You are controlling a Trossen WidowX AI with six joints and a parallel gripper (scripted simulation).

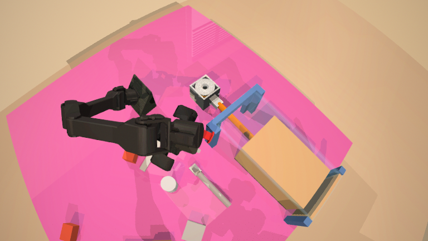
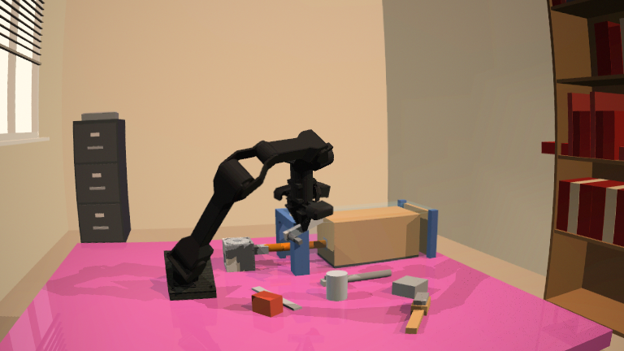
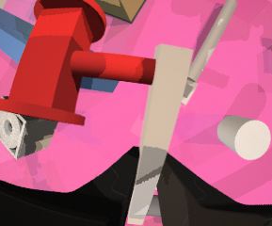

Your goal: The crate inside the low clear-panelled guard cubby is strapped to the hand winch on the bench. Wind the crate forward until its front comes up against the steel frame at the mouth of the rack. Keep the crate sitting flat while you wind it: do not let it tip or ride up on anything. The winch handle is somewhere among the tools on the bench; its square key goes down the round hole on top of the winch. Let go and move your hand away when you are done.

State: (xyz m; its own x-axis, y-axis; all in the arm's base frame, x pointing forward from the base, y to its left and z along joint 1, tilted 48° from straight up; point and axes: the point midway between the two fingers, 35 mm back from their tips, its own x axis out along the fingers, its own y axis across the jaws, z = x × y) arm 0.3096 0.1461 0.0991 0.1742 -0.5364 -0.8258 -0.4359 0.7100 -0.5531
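My gripper tip is now 30 mm short of the red knob, 50 mm to the right of it and 30 mm below it. The rest, counted from my gripper tip: flat grey bar: 100 mm behind, 80 mm to the right, 160 mm below; blue steel frame: 230 mm to the left, 60 mm below; winch handle: 10 mm ahead, 10 mm to the left, 10 mm above.
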